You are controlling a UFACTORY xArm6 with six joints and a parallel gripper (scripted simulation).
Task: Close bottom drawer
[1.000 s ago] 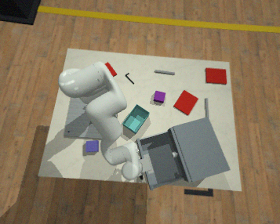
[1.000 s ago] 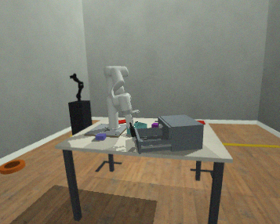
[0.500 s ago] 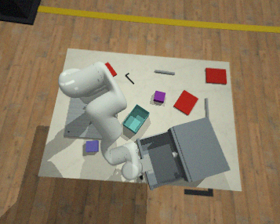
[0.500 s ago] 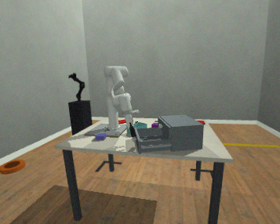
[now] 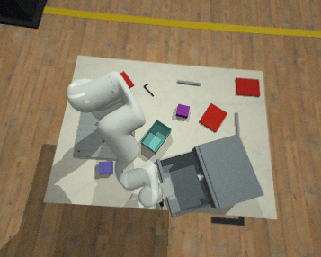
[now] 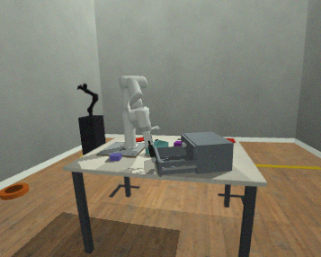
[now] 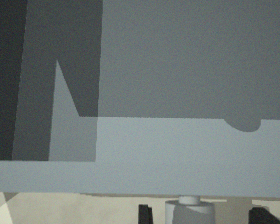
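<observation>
The bottom drawer is 12 cm ahead of my hand, 5 cm to the left of it and 7 cm below it. Round my hand: blue-violet cube (31 cm behind, 8 cm to the left, 8 cm below); grey cabinet (23 cm ahead, 9 cm to the left, 2 cm below); teal bin (5 cm behind, 28 cm to the left, 8 cm below).
</observation>
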